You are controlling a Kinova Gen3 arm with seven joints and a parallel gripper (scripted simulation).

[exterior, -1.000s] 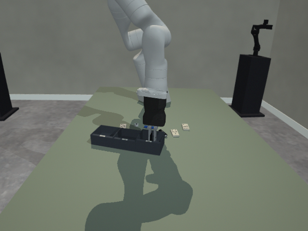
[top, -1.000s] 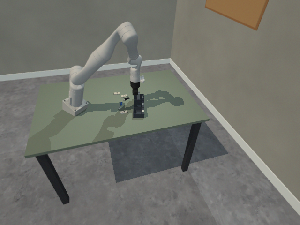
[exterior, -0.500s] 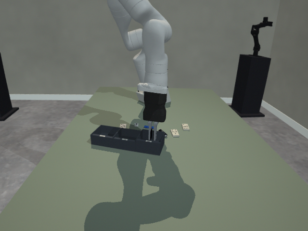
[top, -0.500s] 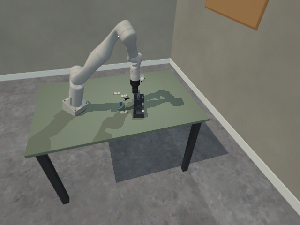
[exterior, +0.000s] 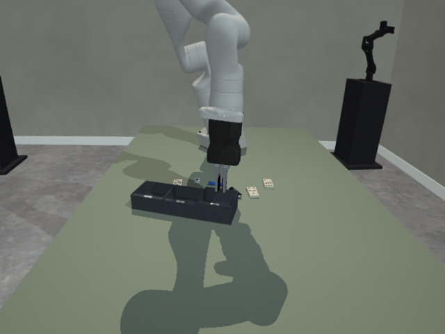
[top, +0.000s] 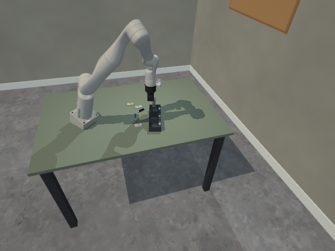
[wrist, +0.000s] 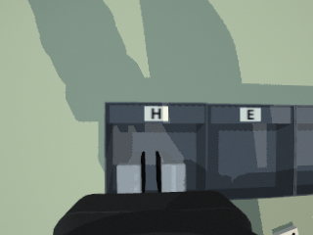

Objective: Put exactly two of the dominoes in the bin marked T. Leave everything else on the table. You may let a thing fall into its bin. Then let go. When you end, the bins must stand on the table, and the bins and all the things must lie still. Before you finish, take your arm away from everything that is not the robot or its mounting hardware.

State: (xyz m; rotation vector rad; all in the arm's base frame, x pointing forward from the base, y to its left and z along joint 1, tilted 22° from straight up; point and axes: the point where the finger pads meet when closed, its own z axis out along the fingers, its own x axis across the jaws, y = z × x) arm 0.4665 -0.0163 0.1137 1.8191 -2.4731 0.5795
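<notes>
Right now the black cylinder is 90 mm behind my hand, 70 mm below it and 50 mm to the left of it. Also, from my hand: blue cylinder (140 mm behind, 70 mm below, 10 mm to the left); then dark three-part bin (90 mm to the right, 60 mm below, 20 mm behind); then small grey nut (170 mm behind, 70 mm below, 50 mm to the right).
</notes>
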